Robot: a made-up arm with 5 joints.
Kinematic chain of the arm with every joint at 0, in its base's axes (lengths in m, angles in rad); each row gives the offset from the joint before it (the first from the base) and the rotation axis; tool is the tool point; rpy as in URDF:
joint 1: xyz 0.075 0 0.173 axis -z
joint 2: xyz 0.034 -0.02 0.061 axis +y
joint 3: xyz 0.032 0 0.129 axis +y
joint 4: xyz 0.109 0 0.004 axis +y
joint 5: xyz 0.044 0.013 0 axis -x
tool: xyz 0 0 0 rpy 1.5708 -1.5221 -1.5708
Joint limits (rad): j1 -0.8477..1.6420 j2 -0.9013..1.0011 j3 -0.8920..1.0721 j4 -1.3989..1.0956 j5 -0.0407..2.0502
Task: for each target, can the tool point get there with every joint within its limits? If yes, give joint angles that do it. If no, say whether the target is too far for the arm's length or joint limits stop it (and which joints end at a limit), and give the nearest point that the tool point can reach.
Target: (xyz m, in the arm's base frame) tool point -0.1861 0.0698 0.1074
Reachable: no: joint limits stop it (at a limit: joint 1, joint 2, joint 3) | nearest point 0.0630 -0.0700 0.1613 | short by 0.291 m
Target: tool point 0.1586 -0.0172 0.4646
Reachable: yes | joints 0.1202 -0.6706 -0.0451 -0.2075 0.7248
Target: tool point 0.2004 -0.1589 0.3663
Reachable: yes | joints 0.8681 -0.0141 0.3007 -1.0304 1.7517
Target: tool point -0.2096 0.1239 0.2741
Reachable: no: joint limits stop it (at a limit: joint 2, joint 3, joint 4) | nearest point -0.0345 0.0477 0.4424 | short by 0.255 m
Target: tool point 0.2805 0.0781 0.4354
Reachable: yes | joints -0.3949 0.3146 -0.7367 -0.7388 0.8712
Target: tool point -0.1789 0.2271 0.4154
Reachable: no: too far | nearest point -0.0140 0.0796 0.4424 | short by 0.223 m
